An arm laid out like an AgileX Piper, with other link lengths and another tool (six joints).
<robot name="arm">
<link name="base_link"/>
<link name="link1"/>
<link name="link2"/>
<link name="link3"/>
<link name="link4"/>
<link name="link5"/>
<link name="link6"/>
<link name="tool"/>
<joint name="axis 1" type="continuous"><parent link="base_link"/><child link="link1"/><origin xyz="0 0 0.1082" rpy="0 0 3.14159"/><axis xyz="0 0 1"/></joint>
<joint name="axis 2" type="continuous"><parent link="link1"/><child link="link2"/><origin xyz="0 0 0" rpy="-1.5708 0 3.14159"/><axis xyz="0 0 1"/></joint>
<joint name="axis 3" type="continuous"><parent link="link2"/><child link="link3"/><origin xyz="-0.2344 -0.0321 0" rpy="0 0 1.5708"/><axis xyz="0 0 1"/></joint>
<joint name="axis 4" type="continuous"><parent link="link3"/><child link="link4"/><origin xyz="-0.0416 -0.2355 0" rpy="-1.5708 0 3.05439"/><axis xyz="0 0 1"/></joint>
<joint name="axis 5" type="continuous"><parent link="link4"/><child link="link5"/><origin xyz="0 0 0" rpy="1.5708 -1.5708 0"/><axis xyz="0 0 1"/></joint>
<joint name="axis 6" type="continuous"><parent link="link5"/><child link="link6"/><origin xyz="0.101 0 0" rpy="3.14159 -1.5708 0"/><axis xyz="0 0 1"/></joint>
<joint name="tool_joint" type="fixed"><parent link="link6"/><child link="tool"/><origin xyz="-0.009 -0.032 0.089" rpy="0 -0.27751 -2.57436"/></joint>
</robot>
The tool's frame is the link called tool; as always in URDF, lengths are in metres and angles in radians. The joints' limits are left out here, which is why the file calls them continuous.
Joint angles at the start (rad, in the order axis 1, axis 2, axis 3, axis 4, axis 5, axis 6): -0.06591, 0.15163, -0.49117, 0.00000, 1.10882, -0.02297
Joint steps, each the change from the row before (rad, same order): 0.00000, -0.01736, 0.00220, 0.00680, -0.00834, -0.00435; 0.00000, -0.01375, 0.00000, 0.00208, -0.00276, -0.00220; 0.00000, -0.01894, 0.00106, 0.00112, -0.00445, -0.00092; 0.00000, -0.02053, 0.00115, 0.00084, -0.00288, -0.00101; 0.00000, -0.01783, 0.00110, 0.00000, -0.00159, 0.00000; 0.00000, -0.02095, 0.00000, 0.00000, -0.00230, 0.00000; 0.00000, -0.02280, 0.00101, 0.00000, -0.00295, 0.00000; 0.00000, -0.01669, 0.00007, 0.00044, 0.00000, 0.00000; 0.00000, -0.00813, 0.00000, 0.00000, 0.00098, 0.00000; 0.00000, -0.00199, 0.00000, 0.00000, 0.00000, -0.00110; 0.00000, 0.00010, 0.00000, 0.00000, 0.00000, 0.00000; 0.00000, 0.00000, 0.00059, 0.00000, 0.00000, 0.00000; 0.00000, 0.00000, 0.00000, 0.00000, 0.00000, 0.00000; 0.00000, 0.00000, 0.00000, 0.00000, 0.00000, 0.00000; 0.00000, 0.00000, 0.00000, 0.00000, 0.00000, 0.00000; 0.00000, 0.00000, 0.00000, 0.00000, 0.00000, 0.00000
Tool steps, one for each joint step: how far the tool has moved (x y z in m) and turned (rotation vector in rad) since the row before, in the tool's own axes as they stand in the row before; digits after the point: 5 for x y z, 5 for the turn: -0.00220, -0.00114, -0.00044, 0.01597, -0.01735, -0.00594; -0.00129, -0.00100, -0.00097, 0.01232, -0.01010, -0.00491; -0.00143, -0.00135, -0.00124, 0.01777, -0.01235, -0.00564; -0.00133, -0.00120, -0.00147, 0.01777, -0.01209, -0.00590; -0.00098, -0.00092, -0.00134, 0.01506, -0.00942, -0.00446; -0.00143, -0.00147, -0.00175, 0.01912, -0.01196, -0.00566; -0.00141, -0.00143, -0.00174, 0.02035, -0.01272, -0.00601; -0.00105, -0.00082, -0.00146, 0.01352, -0.00889, -0.00381; -0.00040, -0.00027, -0.00078, 0.00587, -0.00369, -0.00176; -0.00010, -0.00013, -0.00018, 0.00133, -0.00102, -0.00154; 0.00001, 0.00001, 0.00001, -0.00008, 0.00005, 0.00002; 0.00011, 0.00014, 0.00008, -0.00049, 0.00030, 0.00014; 0.00000, 0.00000, 0.00000, 0.00000, 0.00000, 0.00000; 0.00000, 0.00000, 0.00000, 0.00000, 0.00000, 0.00000; 0.00000, 0.00000, 0.00000, 0.00000, 0.00000, 0.00000; 0.00000, 0.00000, 0.00000, 0.00000, 0.00000, 0.00000
